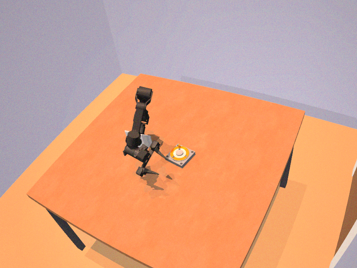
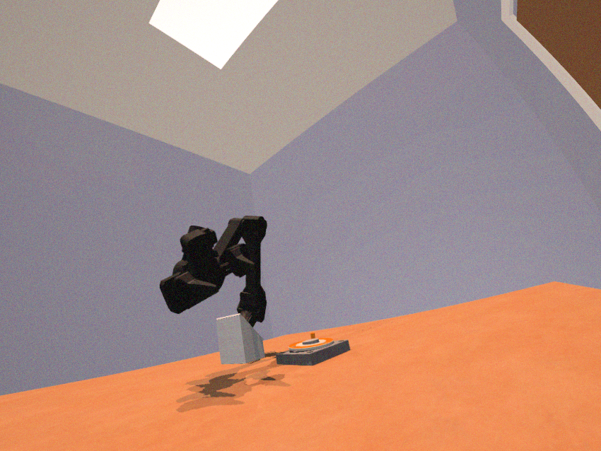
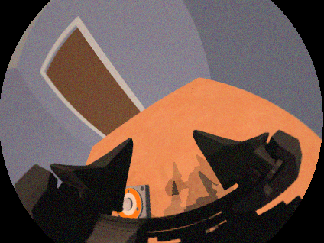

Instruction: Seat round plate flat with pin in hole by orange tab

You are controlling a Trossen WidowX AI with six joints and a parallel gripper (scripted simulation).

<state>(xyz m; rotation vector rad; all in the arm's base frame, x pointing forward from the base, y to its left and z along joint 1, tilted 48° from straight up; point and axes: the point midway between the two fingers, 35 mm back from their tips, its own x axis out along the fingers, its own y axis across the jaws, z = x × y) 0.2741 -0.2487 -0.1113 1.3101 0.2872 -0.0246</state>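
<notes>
Now: the plate 240 mm to the left of my gripper tip, 140 mm below it and 40 mm behind it. From my gripper tip the other things lie so: base (220 mm to the left, 160 mm below, 30 mm behind).
</notes>
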